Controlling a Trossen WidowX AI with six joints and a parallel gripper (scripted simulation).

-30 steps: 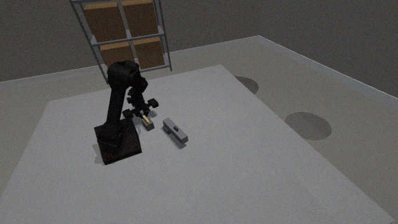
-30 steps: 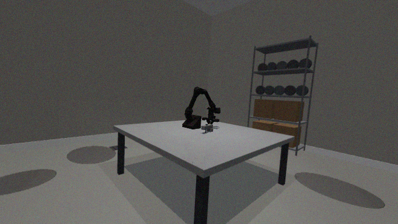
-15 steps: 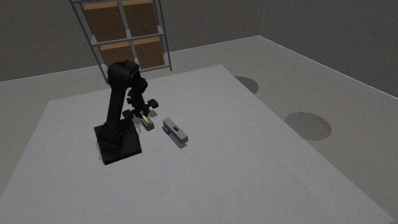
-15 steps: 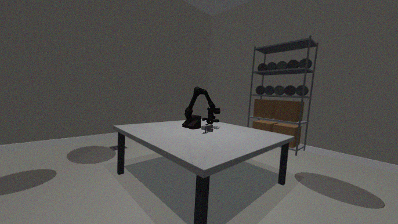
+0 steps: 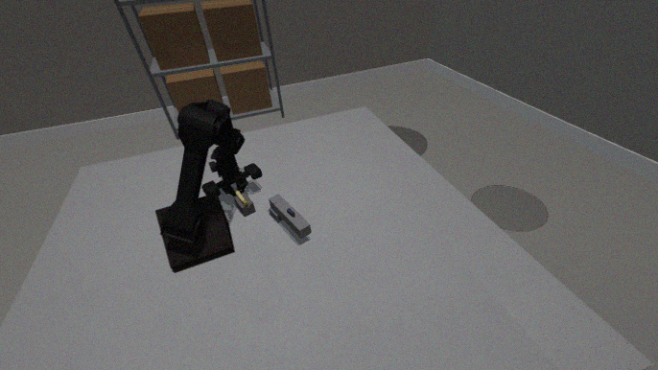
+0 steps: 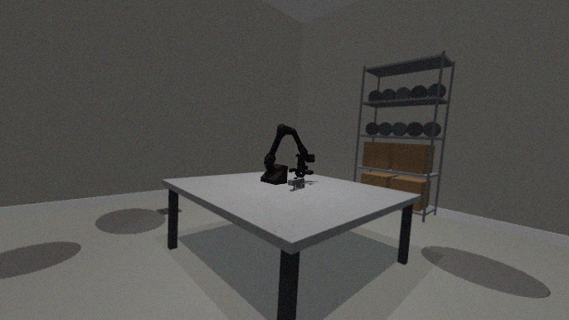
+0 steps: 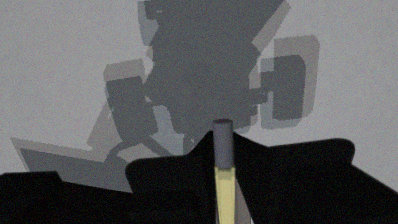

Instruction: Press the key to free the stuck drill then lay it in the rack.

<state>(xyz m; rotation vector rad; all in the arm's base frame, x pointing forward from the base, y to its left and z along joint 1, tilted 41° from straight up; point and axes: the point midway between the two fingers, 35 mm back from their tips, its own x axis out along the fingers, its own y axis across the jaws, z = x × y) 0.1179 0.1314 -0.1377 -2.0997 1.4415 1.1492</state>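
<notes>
My gripper tip is now 10 mm short of the drill, 40 mm to the left of it and 40 mm below it. Also, from my gripper tip: grey holder block 160 mm ahead, 170 mm to the right, 40 mm above; rack 20 mm ahead, 50 mm to the right, 10 mm above; blue key 170 mm ahead, 190 mm to the right, 50 mm above.
</notes>
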